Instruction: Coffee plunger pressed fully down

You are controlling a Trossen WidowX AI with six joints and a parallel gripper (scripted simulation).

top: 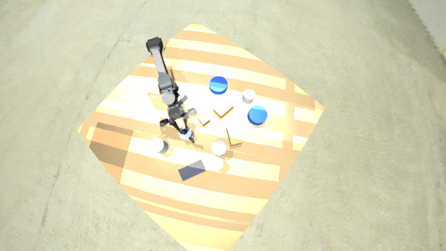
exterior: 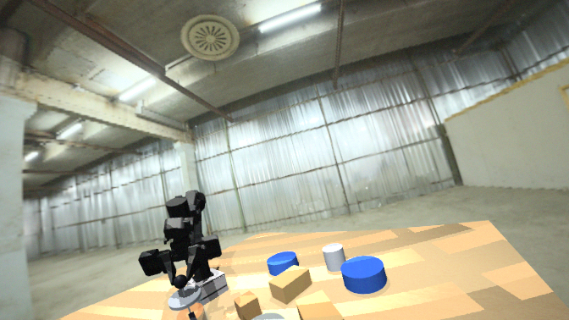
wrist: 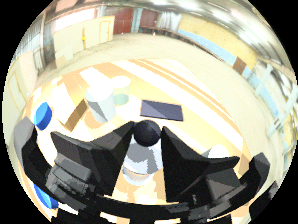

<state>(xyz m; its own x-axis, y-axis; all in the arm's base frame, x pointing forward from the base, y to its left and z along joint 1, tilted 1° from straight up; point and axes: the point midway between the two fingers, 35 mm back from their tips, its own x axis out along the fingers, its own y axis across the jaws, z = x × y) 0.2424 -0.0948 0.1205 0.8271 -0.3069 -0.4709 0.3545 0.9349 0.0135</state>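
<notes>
My gripper tip is now 9 cm above the coffee press, 1 cm to the right of it and 1 cm past it. Also, from my gripper tip: orange cube 15 cm below, 14 cm to the left, 3 cm behind; then dark flat slab 17 cm below, 14 cm ahead, 11 cm to the right; then grey cylinder 45 cm to the left, 14 cm below, 5 cm ahead.
</notes>
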